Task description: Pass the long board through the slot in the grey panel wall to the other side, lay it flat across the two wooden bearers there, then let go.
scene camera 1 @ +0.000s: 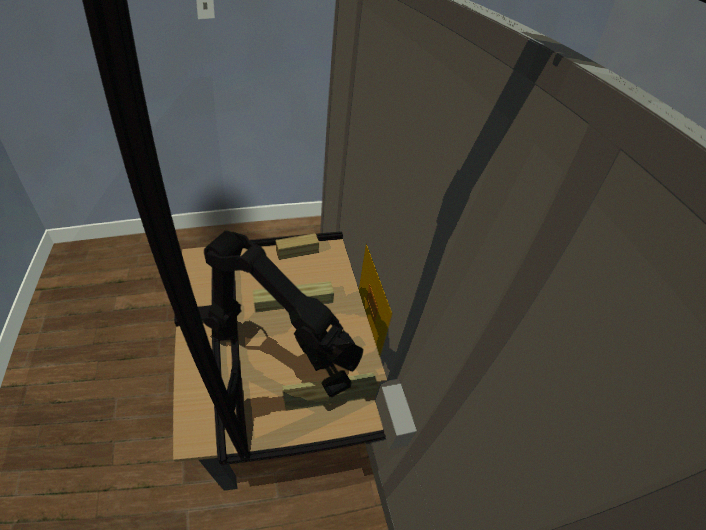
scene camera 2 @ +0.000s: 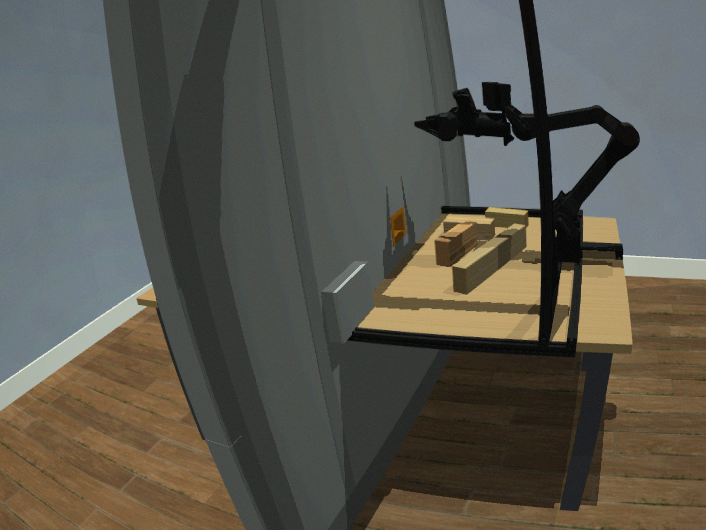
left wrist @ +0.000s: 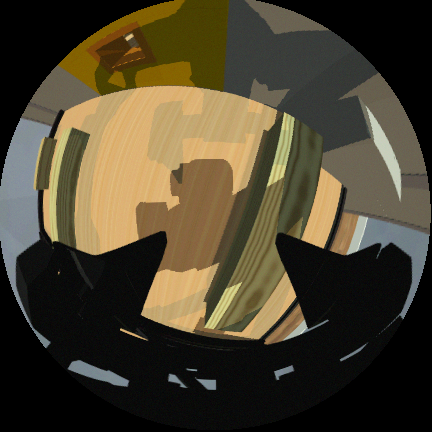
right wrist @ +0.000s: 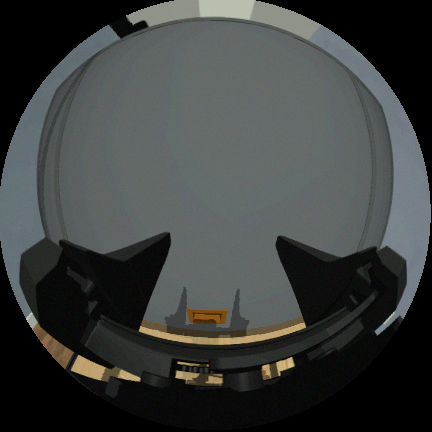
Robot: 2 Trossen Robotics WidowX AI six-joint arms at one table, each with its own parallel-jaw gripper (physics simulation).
Labels:
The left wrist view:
left gripper
orange-framed slot
grey panel wall

